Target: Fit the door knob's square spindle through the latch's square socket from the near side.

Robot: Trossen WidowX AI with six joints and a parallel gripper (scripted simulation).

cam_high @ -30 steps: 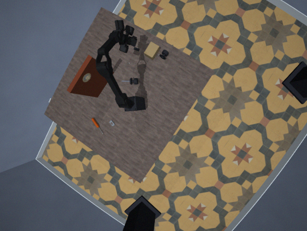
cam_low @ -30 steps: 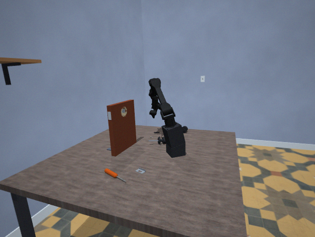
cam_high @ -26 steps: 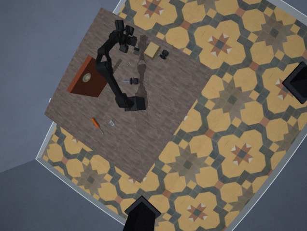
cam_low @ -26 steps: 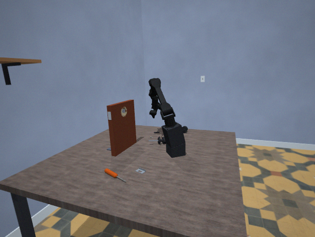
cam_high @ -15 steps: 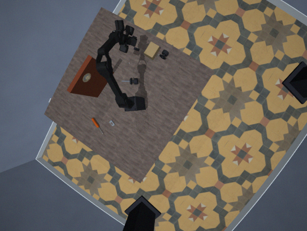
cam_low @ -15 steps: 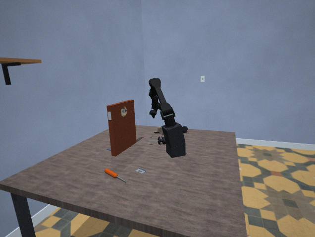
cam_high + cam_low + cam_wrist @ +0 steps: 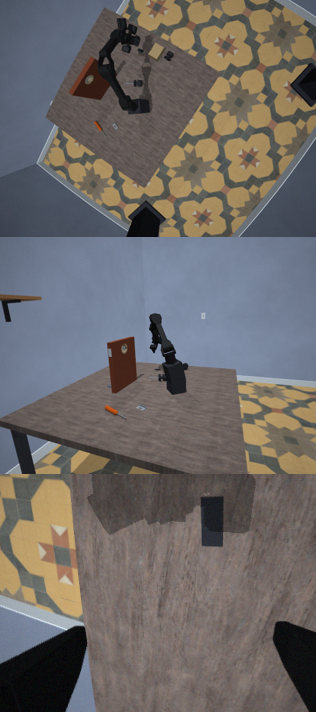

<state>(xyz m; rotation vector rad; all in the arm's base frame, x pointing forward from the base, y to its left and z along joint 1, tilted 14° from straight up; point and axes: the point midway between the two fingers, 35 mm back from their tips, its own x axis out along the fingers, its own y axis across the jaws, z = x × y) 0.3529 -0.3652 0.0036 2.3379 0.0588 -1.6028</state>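
The grey latch is 430 mm to the left of my hand, 70 mm above it and 20 mm ahead of it. Round my hand: small black piece 230 mm below, 30 mm to the right, 10 mm ahead; then cardboard box 200 mm below, 130 mm behind, 110 mm to the right; then white latch plate 580 mm to the left, 70 mm above.
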